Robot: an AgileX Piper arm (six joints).
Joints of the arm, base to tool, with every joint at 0 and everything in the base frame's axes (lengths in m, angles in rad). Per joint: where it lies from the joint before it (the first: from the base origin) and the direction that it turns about. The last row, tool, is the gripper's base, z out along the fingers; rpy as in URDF.
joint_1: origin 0 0 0.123 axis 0 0 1
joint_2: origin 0 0 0 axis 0 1 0
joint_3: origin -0.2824 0 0.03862 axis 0 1 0
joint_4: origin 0.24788 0 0.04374 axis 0.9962 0 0.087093
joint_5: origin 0 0 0 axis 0 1 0
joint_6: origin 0.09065 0 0.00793 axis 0.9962 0 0.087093
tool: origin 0 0 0 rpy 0 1.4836 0
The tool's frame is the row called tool.
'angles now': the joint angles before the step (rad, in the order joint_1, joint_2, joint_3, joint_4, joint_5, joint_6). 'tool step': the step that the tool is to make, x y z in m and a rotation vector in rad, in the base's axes. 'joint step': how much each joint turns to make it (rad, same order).
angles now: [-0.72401, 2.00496, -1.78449, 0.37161, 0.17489, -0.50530]
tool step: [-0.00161, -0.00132, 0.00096, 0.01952, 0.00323, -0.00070]
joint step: [-0.00576, -0.00002, -0.00879, -0.00201, 0.02494, 0.01394]
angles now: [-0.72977, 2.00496, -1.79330, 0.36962, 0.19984, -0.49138]
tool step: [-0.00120, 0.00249, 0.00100, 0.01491, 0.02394, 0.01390]
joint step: [0.00000, -0.00718, -0.00206, -0.01028, 0.03930, 0.00390]
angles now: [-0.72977, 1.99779, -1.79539, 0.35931, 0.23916, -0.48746]
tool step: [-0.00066, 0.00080, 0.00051, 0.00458, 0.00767, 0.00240]
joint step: [0.00001, -0.00315, -0.00001, -0.01031, 0.01194, 0.00860]
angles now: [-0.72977, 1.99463, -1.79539, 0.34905, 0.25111, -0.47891]
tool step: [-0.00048, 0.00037, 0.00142, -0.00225, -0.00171, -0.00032]
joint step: [0.00000, -0.00294, -0.00002, -0.00212, 0.00004, 0.00168]
